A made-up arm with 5 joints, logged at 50 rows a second.
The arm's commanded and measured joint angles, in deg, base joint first. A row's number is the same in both.
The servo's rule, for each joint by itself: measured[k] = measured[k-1] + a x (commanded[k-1-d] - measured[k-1]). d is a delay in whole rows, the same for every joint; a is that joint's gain. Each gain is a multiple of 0.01, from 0.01 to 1. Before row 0 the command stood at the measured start. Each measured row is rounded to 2 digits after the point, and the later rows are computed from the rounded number. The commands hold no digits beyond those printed.
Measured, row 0:
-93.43 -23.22 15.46 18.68 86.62
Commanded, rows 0 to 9:
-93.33 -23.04 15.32 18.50 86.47
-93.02 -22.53 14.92 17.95 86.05
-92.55 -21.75 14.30 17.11 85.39
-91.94 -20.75 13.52 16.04 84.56
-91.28 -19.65 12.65 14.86 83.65
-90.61 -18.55 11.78 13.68 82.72
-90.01 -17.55 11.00 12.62 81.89
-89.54 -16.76 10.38 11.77 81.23
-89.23 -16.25 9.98 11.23 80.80
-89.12 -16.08 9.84 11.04 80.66
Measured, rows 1 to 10:
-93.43 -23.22 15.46 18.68 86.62
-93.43 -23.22 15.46 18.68 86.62
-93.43 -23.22 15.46 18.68 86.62
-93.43 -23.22 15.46 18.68 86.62
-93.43 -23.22 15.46 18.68 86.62
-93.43 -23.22 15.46 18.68 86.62
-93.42 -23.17 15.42 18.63 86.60
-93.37 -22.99 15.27 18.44 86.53
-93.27 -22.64 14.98 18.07 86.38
-93.11 -22.11 14.54 17.50 86.14
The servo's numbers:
d 6
a 0.12 0.28 0.30 0.28 0.13

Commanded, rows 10 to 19:
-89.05 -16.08 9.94 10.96 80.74
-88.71 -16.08 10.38 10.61 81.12
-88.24 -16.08 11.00 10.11 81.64
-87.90 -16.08 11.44 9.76 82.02
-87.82 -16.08 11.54 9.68 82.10
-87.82 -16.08 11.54 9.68 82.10
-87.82 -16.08 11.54 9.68 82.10
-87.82 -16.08 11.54 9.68 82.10
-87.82 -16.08 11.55 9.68 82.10
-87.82 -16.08 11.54 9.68 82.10
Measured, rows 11 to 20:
-92.89 -21.42 13.97 16.76 85.82
-92.62 -20.62 13.31 15.90 85.42
-92.31 -19.76 12.62 14.98 84.96
-91.98 -18.92 11.95 14.08 84.48
-91.65 -18.17 11.36 13.28 84.00
-91.35 -17.58 10.90 12.65 83.57
-91.07 -17.16 10.61 12.18 83.20
-90.79 -16.86 10.54 11.74 82.93
-90.48 -16.64 10.68 11.28 82.76
-90.17 -16.48 10.91 10.85 82.66

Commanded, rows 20 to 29:
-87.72 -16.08 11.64 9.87 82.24
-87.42 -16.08 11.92 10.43 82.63
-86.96 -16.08 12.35 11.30 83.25
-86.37 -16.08 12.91 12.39 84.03
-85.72 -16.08 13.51 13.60 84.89
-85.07 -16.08 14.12 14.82 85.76
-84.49 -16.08 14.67 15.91 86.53
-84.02 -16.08 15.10 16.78 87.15
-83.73 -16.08 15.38 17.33 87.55
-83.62 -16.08 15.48 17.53 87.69
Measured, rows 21 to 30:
-89.89 -16.37 11.10 10.52 82.59
-89.64 -16.29 11.23 10.28 82.53
-89.42 -16.23 11.32 10.11 82.47
-89.23 -16.19 11.39 9.99 82.42
-89.06 -16.16 11.44 9.90 82.38
-88.91 -16.14 11.47 9.84 82.34
-88.77 -16.12 11.52 9.85 82.33
-88.61 -16.11 11.64 10.01 82.37
-88.41 -16.10 11.85 10.37 82.48
-88.17 -16.09 12.17 10.94 82.68

